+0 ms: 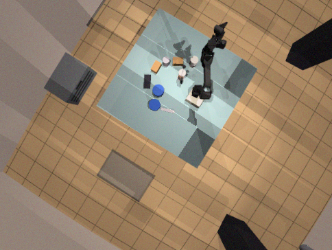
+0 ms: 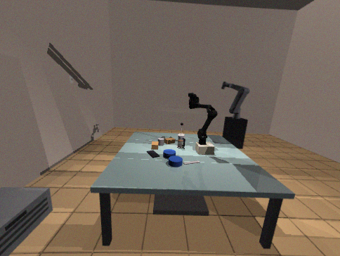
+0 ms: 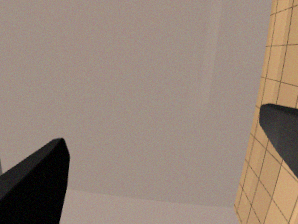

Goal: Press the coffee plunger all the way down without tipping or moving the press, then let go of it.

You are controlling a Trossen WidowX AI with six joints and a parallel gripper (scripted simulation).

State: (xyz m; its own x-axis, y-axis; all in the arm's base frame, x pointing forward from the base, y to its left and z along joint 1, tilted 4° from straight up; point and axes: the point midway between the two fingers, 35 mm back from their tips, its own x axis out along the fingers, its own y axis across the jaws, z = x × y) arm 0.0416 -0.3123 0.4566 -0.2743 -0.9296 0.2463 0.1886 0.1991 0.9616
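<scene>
The coffee press is 39 cm below my gripper tip, 27 cm to the left of it and 15 cm ahead of it. From my gripper tip the other things lie so: pale stick: 63 cm to the left, 52 cm below, 13 cm ahead.
</scene>
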